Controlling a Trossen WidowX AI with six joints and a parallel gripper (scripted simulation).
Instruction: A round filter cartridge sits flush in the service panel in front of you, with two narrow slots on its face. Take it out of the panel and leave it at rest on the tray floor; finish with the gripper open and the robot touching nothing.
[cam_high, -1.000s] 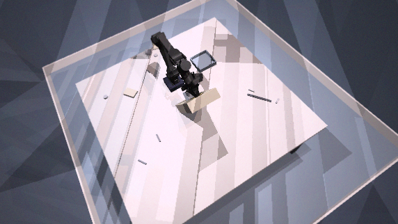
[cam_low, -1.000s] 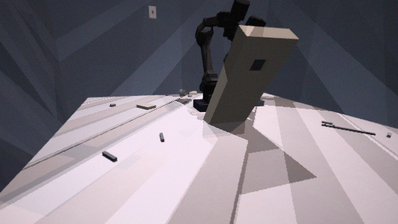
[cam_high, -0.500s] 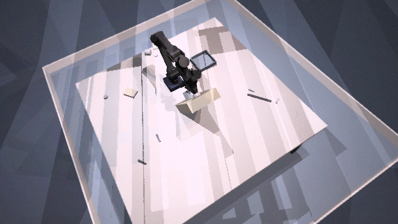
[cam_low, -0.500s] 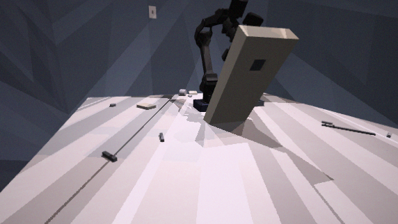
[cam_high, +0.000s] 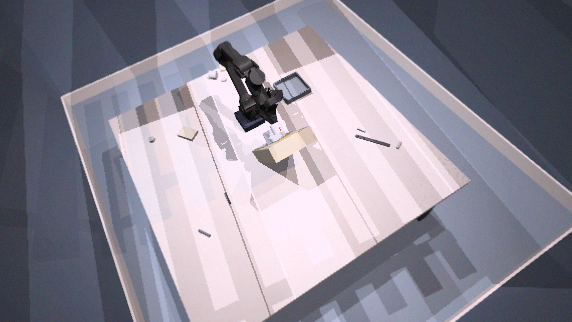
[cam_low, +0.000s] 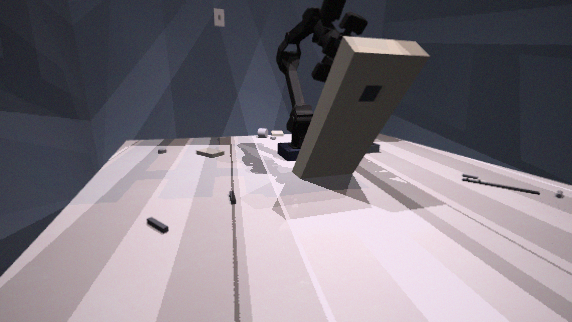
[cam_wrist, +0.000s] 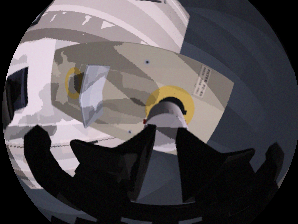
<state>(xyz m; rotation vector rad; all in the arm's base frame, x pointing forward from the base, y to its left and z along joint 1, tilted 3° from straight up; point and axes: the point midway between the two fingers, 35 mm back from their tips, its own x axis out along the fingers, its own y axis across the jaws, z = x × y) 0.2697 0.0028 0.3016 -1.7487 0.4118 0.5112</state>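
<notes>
Now: gripper tip 10 mm short of the round filter cartridge and 10 mm above it. Round my gripper tip: square tray 370 mm behind, 290 mm to the left, 300 mm below.
</notes>
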